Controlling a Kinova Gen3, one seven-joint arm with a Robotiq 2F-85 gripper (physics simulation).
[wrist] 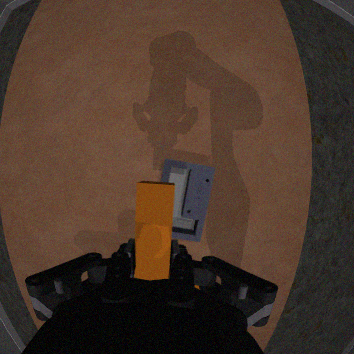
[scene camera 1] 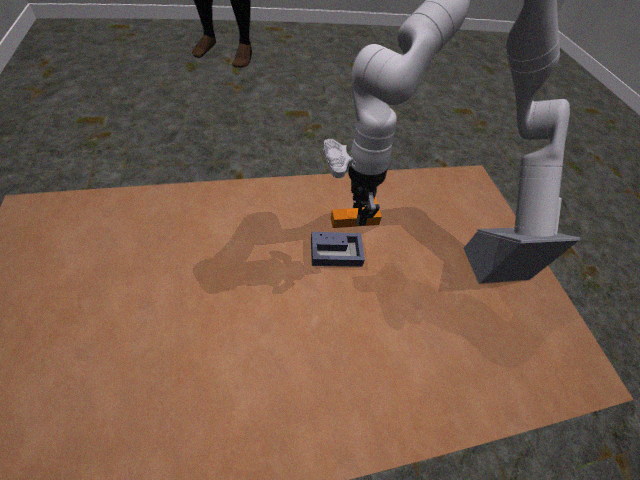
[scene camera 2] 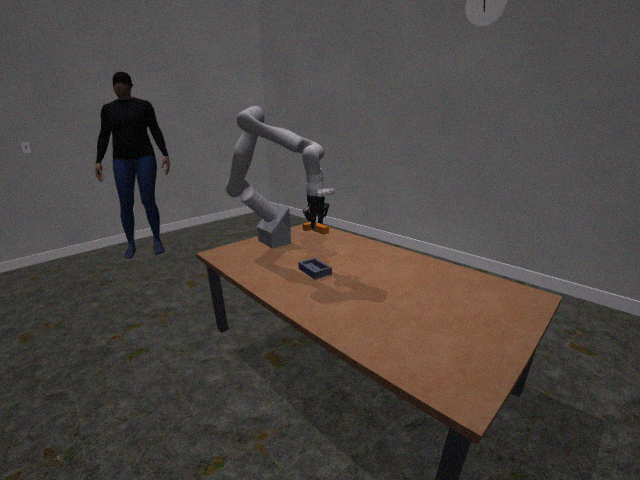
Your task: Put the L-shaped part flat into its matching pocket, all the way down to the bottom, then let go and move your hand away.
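Seen in the pictures: gripper, fingertip midpoint: [wrist: 152, 248] [scene camera 1: 358, 218] [scene camera 2: 317, 228]; arm's base, link origin: [scene camera 1: 533, 233] [scene camera 2: 271, 215].
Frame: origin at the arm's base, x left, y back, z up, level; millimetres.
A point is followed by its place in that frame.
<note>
The orange L-shaped part [scene camera 1: 343, 218] @(z 59, x -52, y -518 mm) [scene camera 2: 322, 228] @(z 54, x -80, y -530 mm) [wrist: 155, 205] @(z 59, x -67, y -521 mm) is held level, well above the table. My gripper [scene camera 1: 364, 219] @(z 41, x -63, y -476 mm) [scene camera 2: 314, 225] @(z 41, x -63, y -476 mm) [wrist: 152, 248] @(z 41, x -63, y -476 mm) is shut on its long arm. The short arm is mostly hidden behind the gripper in scene camera 1 and in the wrist view. The blue-grey tray [scene camera 1: 338, 262] @(z -134, x -54, y -497 mm) [scene camera 2: 307, 269] @(z -127, x -145, y -496 mm) [wrist: 201, 192] @(z -120, x -131, y -509 mm) lies on the table with its pale-floored L-shaped pocket facing up. In the wrist view the part overlaps the tray's left edge and lower-left corner, and the two are apart in height. The pocket's long leg is slightly turned relative to the part's long arm.
The brown table [scene camera 1: 206, 372] @(z -156, x 175, y -845 mm) [scene camera 2: 439, 320] @(z -155, x -57, y -1096 mm) [wrist: 75, 100] @(z -155, x 144, y -696 mm) bears the tray and the arm's grey wedge base [scene camera 1: 509, 258] @(z -22, x 53, y -93 mm) [scene camera 2: 276, 232] @(z -69, x -39, y -101 mm). Shadows of the arm fall on both sides of the tray. A person [scene camera 2: 134, 129] stands on the floor beyond the table.
</note>
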